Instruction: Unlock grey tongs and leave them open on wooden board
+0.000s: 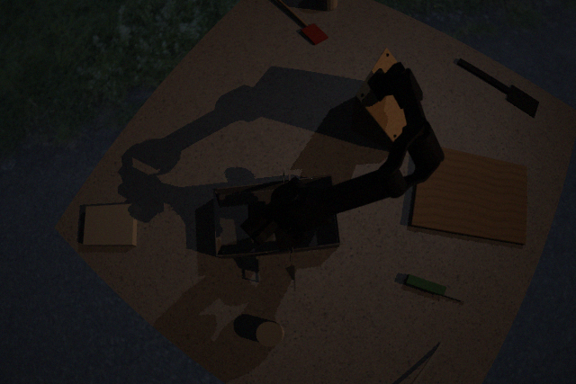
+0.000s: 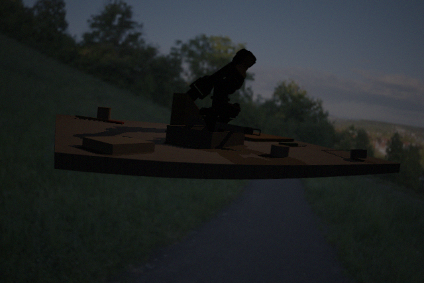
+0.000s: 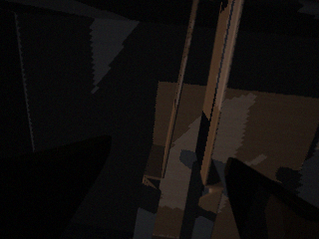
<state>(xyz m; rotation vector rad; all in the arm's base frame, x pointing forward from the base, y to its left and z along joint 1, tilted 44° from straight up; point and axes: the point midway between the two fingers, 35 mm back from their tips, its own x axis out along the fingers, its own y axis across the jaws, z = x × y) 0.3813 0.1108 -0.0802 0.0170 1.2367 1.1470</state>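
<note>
Now: gripper tip 40 mm to the left of the roasting tin and 20 mm short of it. Also, from my gripper tip: red spatula 550 mm behind, 420 mm to the right, 20 mm below; then tan block 400 mm to the right, 360 mm ahead, 20 mm below; then wooden board 370 mm behind, 350 mm to the left, 20 mm below.
</note>
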